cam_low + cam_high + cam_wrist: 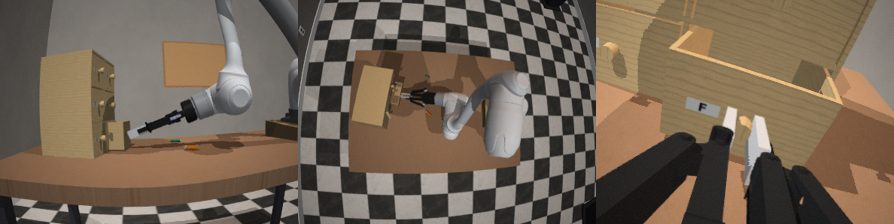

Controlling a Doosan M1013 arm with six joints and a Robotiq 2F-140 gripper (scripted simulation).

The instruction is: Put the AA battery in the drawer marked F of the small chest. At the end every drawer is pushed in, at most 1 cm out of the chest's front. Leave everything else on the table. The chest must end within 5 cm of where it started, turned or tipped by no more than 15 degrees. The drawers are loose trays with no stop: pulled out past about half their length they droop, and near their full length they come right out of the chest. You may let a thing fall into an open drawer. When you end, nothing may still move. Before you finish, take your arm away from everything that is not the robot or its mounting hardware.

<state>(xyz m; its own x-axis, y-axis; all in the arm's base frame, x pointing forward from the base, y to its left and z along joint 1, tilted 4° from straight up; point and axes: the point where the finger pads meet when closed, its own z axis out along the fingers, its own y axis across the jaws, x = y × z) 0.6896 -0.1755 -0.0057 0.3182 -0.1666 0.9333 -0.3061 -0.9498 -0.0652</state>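
The orange AA battery lies 14 cm behind my hand, 13 cm to the left of it and 5 cm below it. Also, from my hand: green battery: 18 cm behind, 13 cm to the right, 5 cm below.
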